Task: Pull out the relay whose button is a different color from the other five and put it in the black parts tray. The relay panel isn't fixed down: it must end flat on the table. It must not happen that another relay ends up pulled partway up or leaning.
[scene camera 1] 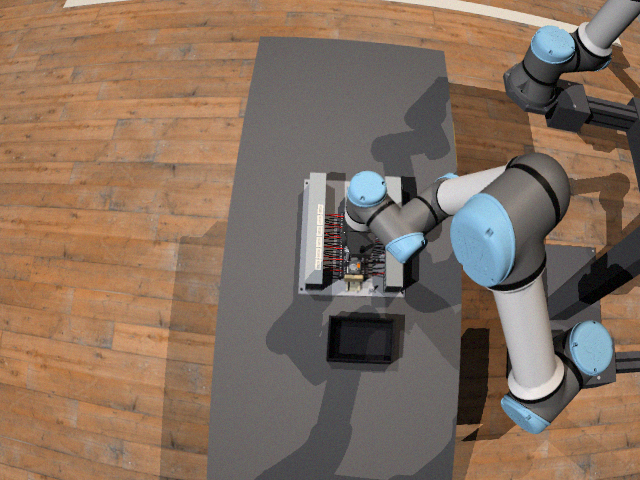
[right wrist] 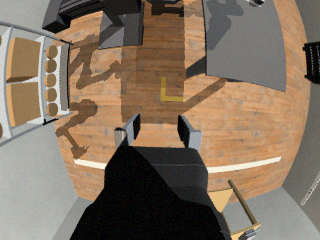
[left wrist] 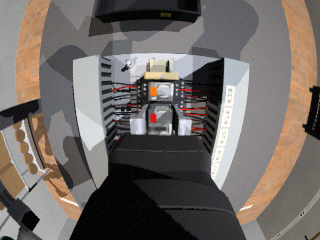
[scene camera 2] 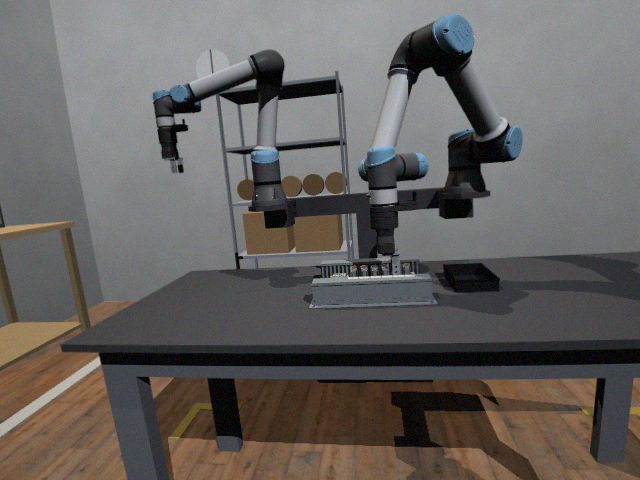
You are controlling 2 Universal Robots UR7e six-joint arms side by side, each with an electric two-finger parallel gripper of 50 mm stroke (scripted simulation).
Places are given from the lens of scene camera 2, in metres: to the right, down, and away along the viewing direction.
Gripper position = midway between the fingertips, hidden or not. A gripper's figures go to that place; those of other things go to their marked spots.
my left gripper [scene camera 2: 395, 272]: 0.21, 0.09, 1.00
black parts tray [scene camera 2: 471, 277]: 0.45, 0.11, 1.04
relay panel [scene camera 2: 335, 289]: 0.04, 0.13, 0.91
The marked spots on the relay panel and the black parts tray are 0.43 m apart.
